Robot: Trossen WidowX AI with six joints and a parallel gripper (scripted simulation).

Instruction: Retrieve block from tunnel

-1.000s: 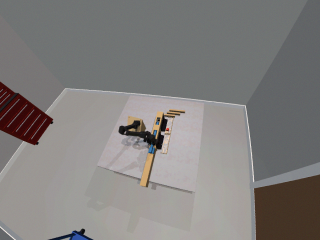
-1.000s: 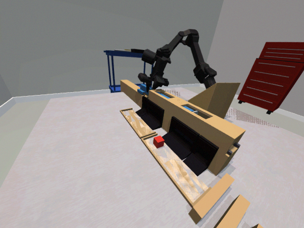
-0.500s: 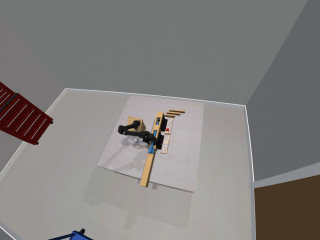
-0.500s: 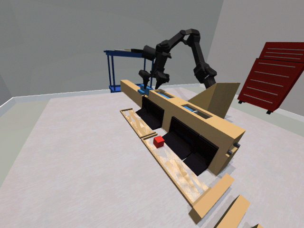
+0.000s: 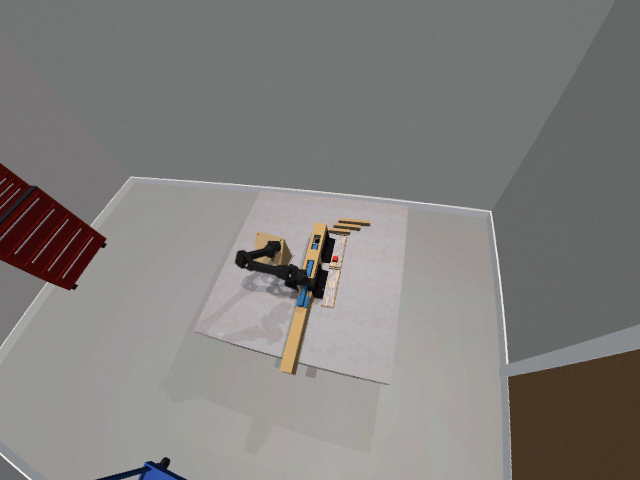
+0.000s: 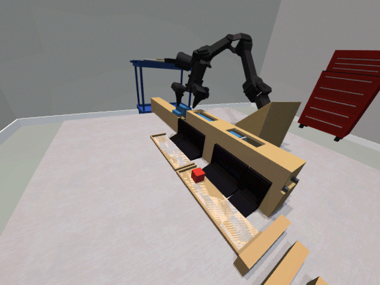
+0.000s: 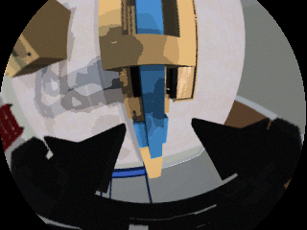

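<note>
The tan covered tunnel is 8 cm below my gripper tip, 5 cm to the left of it and 2 cm ahead of it.
</note>
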